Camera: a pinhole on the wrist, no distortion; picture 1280 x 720 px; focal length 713.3 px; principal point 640.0 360.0 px. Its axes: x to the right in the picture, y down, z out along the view. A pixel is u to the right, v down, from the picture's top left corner.
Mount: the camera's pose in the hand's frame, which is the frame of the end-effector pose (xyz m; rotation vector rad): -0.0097 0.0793 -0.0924 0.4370 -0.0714 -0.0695
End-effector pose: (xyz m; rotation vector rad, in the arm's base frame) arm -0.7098 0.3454 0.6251 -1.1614 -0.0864 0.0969
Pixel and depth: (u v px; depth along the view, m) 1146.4 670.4 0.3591
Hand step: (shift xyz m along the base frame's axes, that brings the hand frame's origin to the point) 0.1818 0.3305 0.0828
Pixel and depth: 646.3 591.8 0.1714
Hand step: -0.0316 0.0989 -0.0191
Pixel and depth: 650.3 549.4 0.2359
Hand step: -0.0413 0.1460 0.0244
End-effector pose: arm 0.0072 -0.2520 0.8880 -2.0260 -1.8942 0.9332
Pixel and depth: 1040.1 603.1 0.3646
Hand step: -0.1603 0.0803 -0.2961
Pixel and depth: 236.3 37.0 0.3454
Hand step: -0.2311 -0.2390 0.0675
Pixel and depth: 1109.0 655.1 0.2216
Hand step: -0.0458 0.0671 -0.1879
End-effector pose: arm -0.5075 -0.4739 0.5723 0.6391 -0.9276 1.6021
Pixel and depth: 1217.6 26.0 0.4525
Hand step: 0.2345 -0.0164 0.4578
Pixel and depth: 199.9 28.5 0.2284
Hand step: 0.1340 -0.1393 -0.0841
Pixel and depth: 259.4 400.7 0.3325
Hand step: 0.0625 -0.2867 -0.0529
